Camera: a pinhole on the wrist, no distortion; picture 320 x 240 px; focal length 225.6 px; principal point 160.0 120.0 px. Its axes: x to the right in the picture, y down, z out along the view. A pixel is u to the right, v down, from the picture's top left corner.
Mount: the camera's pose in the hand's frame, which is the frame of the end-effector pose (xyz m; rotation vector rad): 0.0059 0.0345 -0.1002 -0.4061 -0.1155 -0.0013
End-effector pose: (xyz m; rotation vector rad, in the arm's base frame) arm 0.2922 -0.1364 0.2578 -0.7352 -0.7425 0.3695
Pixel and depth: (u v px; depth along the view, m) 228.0 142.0 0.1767
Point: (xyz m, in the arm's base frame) 0.2696 -0.0025 0.2203
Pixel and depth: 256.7 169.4 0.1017
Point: 0.3218 -0.0541 0.2015
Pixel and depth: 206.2 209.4 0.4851
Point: 0.1085 0.3051 0.1349
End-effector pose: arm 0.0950 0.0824 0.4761 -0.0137 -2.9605 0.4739
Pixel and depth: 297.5 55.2 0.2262
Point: -0.0417 0.1041 0.3330
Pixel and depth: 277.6 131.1 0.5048
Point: -0.1720 0.2203 0.0668
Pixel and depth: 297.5 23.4 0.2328
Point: -0.0465 0.0702 0.3235
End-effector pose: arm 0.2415 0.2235 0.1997 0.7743 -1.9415 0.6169
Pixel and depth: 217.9 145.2 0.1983
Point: 0.0861 0.2515 0.1820
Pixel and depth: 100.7 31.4 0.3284
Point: 0.1166 0.1193 -0.0185
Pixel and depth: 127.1 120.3 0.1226
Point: 0.1853 0.2795 0.1640
